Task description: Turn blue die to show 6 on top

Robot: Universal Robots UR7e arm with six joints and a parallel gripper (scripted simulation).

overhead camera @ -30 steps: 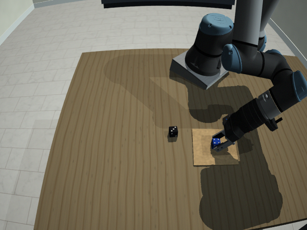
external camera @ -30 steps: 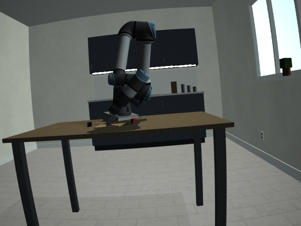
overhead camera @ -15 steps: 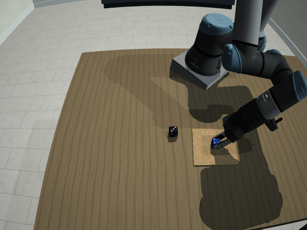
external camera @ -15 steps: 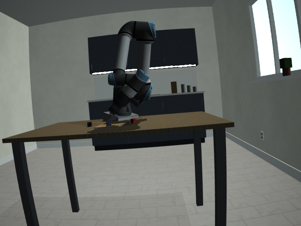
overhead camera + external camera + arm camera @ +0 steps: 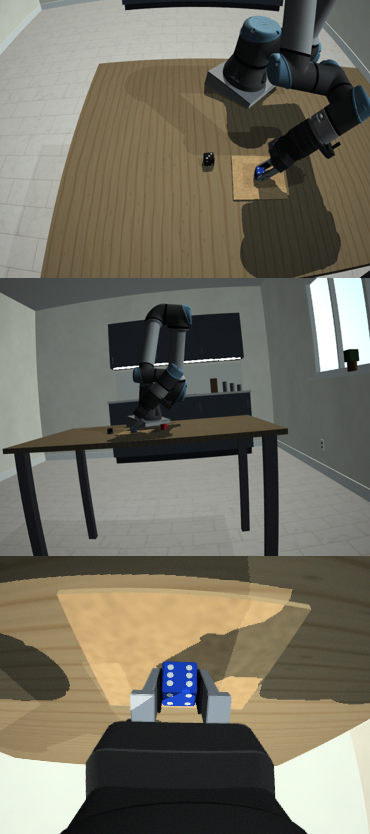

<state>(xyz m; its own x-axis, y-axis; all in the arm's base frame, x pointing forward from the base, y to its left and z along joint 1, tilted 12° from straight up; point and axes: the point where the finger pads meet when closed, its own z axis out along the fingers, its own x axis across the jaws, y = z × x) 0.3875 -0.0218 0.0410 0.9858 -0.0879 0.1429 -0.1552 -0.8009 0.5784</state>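
My hand is 1 cm to the left of the blue die and 1 cm above it. Round my hand: black die: 6 cm behind, 14 cm to the right, 1 cm below; then red die: 6 cm behind, 12 cm to the left, 1 cm below; then tan mat: 1 cm to the right, 2 cm below.
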